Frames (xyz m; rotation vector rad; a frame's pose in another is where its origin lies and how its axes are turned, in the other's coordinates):
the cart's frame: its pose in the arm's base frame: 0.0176 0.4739 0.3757 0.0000 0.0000 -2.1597
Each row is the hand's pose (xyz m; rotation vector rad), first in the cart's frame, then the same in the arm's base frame.
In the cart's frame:
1: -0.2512 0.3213 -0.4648 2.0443 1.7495 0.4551
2: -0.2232 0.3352 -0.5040 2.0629 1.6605 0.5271
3: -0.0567 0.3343 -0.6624 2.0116 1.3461 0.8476
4: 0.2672 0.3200 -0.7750 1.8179 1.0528 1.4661
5: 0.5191 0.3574 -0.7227 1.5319 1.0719 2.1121
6: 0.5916 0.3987 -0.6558 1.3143 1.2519 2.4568
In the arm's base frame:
1: 0.4243 0.5043 -0.0891 2.4599 -0.9598 -0.2838
2: 0.4203 0.4733 -0.1283 2.3718 -1.0087 -0.2782
3: 0.3271 0.3354 -0.2867 2.0068 -1.0707 -0.2553
4: 0.1353 0.0740 -0.3993 1.5368 -0.9526 0.0148
5: 0.0265 -0.1563 -0.3470 1.2864 -0.6523 0.4577
6: 0.0205 -0.2395 -0.2801 1.2418 -0.4098 0.7500

